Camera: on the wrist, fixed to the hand. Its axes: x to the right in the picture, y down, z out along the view.
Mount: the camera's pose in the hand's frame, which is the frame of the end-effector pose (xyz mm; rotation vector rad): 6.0 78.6 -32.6 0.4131 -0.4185 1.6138
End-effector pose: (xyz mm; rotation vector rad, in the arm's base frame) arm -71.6 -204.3 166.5 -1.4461 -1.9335 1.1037
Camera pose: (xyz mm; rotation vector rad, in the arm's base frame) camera -5.1 -179.3 119.3 2.0810 0.1618 -1.8854
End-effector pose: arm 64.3 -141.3 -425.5 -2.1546 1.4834 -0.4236
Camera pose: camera -11.5 -176.9 -441.8 -0.2725 2.0262 0.2847
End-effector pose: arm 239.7 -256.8 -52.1 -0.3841 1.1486 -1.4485
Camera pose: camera 257.2 -234.8 -132.7 0.4786 0.4436 -0.0980
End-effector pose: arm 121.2 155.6 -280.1 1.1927 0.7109 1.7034
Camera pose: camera 62.7 129.3 -223.8 -2.0120 0.3132 -1.7421
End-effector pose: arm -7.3 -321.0 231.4 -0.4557 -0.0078 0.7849
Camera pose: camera -50.8 -281.3 169.7 0.2249 0.1480 2.3966
